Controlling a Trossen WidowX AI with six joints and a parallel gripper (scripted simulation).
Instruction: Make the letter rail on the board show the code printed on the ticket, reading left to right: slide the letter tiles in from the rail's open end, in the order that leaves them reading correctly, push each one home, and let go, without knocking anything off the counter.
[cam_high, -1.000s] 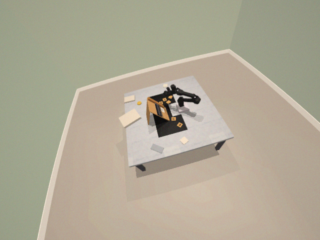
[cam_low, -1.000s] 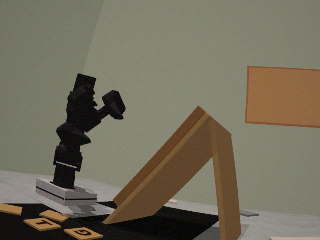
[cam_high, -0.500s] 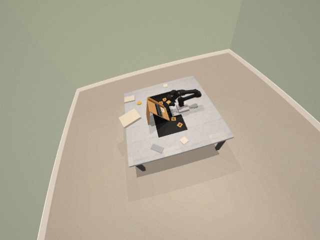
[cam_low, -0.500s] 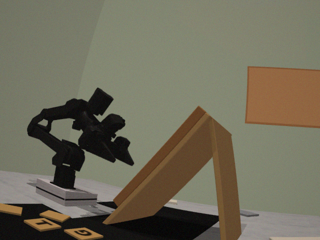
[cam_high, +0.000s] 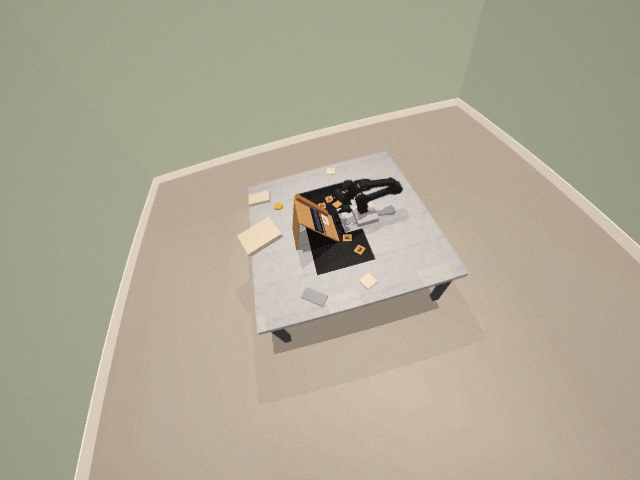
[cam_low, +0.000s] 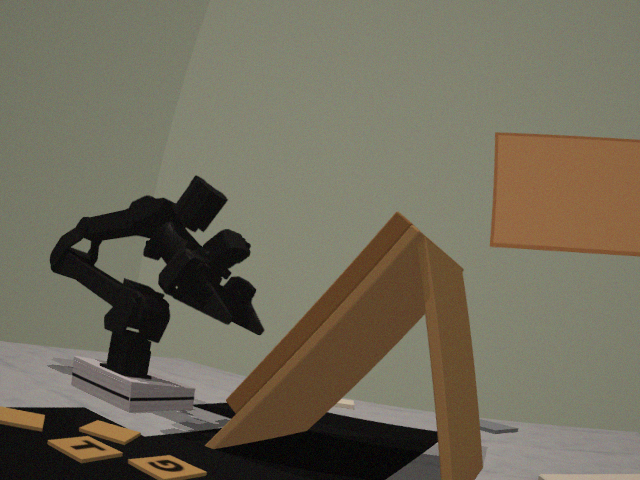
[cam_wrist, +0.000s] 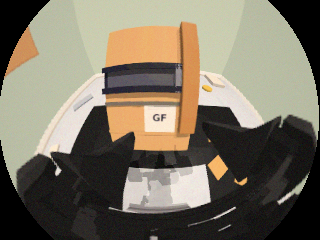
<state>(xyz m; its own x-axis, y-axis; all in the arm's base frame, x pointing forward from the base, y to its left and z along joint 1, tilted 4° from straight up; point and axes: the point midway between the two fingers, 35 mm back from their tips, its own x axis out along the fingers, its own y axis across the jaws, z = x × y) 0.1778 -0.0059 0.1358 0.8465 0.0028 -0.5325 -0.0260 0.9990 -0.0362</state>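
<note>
Now: gripper tip 16 cm to the right of the orange F tile, 15 cm above it and 3 cm past it. From my gripper tip the other things lie so: white ticket 8 cm ahead, 7 cm below; then cream box 56 cm ahead, 14 cm below, 10 cm to the right; then black mat 16 cm below, 1 cm to the right, 1 cm behind.
</note>
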